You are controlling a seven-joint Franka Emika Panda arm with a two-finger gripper.
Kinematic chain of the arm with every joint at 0, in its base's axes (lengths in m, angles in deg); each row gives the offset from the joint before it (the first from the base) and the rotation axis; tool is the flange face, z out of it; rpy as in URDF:
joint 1: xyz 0 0 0.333 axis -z
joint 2: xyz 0 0 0 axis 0.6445 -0.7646 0
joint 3: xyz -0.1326 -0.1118 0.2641 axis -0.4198 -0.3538 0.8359
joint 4: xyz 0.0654 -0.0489 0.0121 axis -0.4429 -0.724 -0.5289
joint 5: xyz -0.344 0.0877 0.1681 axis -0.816 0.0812 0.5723
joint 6: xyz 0 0 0 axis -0.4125 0.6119 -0.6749
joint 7: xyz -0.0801 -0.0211 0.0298 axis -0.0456 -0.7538 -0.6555
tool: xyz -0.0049 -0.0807 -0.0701 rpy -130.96 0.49 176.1
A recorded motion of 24 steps. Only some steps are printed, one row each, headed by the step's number.
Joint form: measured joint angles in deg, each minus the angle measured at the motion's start. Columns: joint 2, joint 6, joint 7, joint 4, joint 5, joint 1, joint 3.
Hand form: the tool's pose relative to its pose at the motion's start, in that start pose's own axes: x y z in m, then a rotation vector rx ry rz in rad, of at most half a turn. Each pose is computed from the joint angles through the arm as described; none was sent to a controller.
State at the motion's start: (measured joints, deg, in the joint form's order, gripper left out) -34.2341 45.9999 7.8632 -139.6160 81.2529 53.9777 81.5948
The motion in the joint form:
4: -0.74 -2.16 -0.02 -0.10 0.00 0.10 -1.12
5: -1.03 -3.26 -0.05 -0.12 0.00 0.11 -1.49
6: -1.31 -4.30 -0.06 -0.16 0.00 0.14 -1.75
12: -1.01 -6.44 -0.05 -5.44 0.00 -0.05 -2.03
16: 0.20 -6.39 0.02 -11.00 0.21 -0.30 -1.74
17: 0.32 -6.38 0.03 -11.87 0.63 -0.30 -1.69
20: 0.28 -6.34 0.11 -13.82 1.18 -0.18 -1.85
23: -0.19 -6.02 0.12 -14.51 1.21 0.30 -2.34
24: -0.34 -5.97 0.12 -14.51 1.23 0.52 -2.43
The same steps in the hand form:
4: 0.0042 0.0120 0.0125 -0.0321 -0.0427 0.0201
5: 0.0048 0.0162 0.0175 -0.0466 -0.0630 0.0260
6: 0.0049 0.0196 0.0223 -0.0603 -0.0827 0.0306
12: -0.0168 0.0320 0.0632 -0.1294 -0.1859 0.0278
16: -0.0421 0.0395 0.0924 -0.1689 -0.2493 0.0171
17: -0.0463 0.0407 0.0976 -0.1707 -0.2637 0.0188
20: -0.0538 0.0468 0.1120 -0.1826 -0.2971 0.0278
23: -0.0516 0.0556 0.1214 -0.1900 -0.3106 0.0444
24: -0.0501 0.0580 0.1229 -0.1905 -0.3125 0.0499

